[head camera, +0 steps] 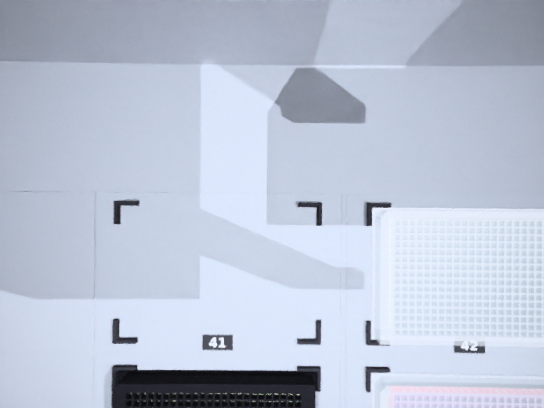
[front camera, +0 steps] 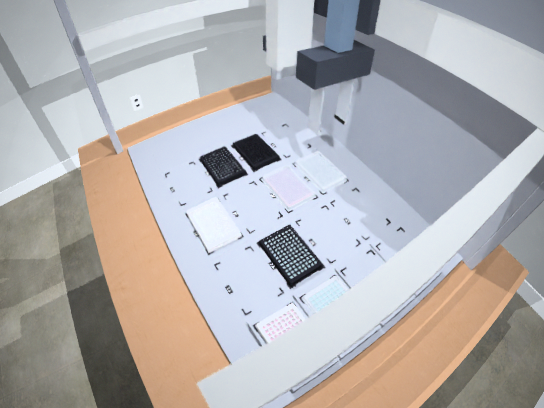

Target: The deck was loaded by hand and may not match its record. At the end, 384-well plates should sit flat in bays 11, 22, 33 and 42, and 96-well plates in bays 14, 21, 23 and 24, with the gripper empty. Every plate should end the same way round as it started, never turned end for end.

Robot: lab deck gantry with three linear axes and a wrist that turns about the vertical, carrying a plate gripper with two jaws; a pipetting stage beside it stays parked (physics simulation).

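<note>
Grey wall (head camera: 337,40), also (front camera: 431,136). Bay 41 (head camera: 180,265), also (front camera: 288,141). The gripper (front camera: 327,125).
</note>
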